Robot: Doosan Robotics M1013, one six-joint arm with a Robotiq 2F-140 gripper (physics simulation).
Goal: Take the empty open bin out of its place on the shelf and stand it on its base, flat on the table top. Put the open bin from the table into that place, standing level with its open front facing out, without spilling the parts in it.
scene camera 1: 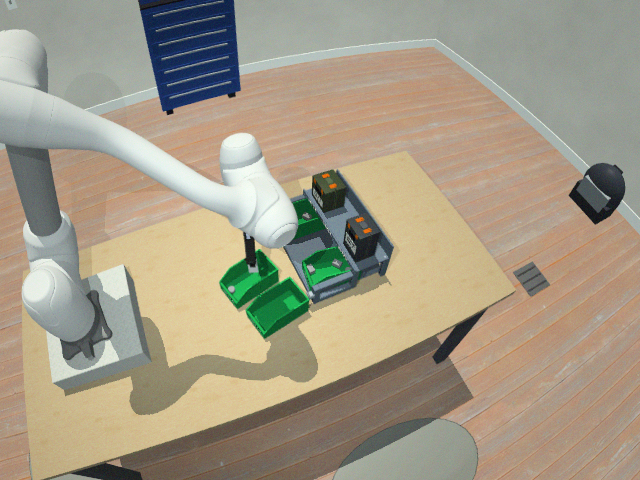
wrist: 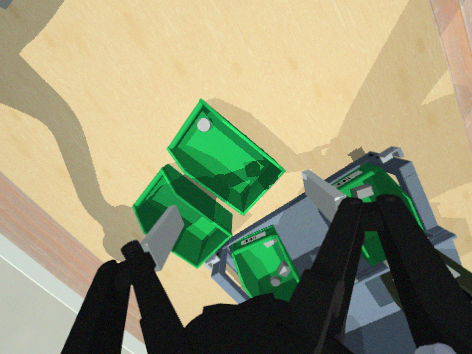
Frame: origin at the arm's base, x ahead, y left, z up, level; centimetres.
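Seen in the pictures: gripper, fingertip midpoint: (wrist: 239, 199); arm's base, origin of the base link: (scene camera 1: 81, 325).
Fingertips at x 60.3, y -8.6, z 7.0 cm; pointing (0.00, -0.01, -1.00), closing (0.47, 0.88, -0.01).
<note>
Offsets run from my fingertips to a thing's top centre. Level surfaces: height alone.
Two green open bins stand side by side on the table in front of the shelf. One bin {dx -3.4, dy -0.5, dz -8.5 cm} (scene camera 1: 245, 284) (wrist: 225, 152) holds a round grey part {dx -9.7, dy +0.5, dz -14.7 cm} (scene camera 1: 231, 289) (wrist: 203, 125) near its low front end. The other bin {dx -0.8, dy -14.4, dz -8.5 cm} (scene camera 1: 277, 310) (wrist: 200, 222) looks empty. The grey-blue shelf (scene camera 1: 334, 294) (wrist: 415, 190) has a vacant place between its two green bins. My gripper (scene camera 1: 253, 266) (wrist: 239, 199) is open with nothing between its fingers. In the scene view a fingertip shows over the bin with the round part; the other finger is hidden there, and the height is hard to tell.
Shelf bins with small grey parts flank the vacant place: one bin {dx +21.6, dy -11.1, dz -7.9 cm} (scene camera 1: 328, 264) (wrist: 260, 257) nearer the empty bin, another {dx +24.1, dy +11.7, dz -7.9 cm} (scene camera 1: 309, 222) (wrist: 395, 195) at the far end. Two dark toolboxes {dx +33.9, dy +9.9, dz +3.9 cm} (scene camera 1: 328, 191) {dx +30.5, dy -13.0, dz +6.4 cm} (scene camera 1: 361, 238) with orange latches stand on the shelf's upper part. The table's {dz -16.0 cm} (scene camera 1: 196, 320) bins stand close together.
</note>
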